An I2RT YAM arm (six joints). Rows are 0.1 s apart.
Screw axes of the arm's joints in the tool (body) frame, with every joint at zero. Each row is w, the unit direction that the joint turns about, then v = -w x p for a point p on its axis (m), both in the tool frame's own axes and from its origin. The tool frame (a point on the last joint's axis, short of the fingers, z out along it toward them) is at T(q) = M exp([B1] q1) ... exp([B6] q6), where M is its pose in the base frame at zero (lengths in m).
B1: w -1 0 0 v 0 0.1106 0
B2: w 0 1 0 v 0.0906 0 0.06
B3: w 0 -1 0 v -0.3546 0 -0.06
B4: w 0 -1 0 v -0.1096 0 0
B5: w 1 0 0 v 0 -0.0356 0
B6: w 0 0 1 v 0 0 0
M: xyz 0.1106 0 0.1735 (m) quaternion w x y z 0.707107 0 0.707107 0
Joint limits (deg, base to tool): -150..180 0..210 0..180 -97..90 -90..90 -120..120
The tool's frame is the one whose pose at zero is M.
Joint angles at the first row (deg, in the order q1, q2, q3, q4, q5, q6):
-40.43 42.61 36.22 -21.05 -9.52 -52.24
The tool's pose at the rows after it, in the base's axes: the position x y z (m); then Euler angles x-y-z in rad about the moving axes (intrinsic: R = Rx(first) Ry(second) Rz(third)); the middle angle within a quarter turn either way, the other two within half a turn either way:
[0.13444 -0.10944 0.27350 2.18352 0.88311 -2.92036]
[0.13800 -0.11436 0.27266 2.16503 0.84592 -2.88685]
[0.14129 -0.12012 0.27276 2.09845 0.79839 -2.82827]
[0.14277 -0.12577 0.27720 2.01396 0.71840 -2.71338]
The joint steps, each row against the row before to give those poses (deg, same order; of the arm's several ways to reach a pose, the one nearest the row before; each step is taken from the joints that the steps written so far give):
0.05 -1.61 -2.85 7.14 3.49 1.05
-0.03 1.76 0.33 1.13 2.19 1.08
-0.02 1.51 -0.13 2.90 3.52 0.60
0.03 1.15 0.62 2.19 5.56 3.19

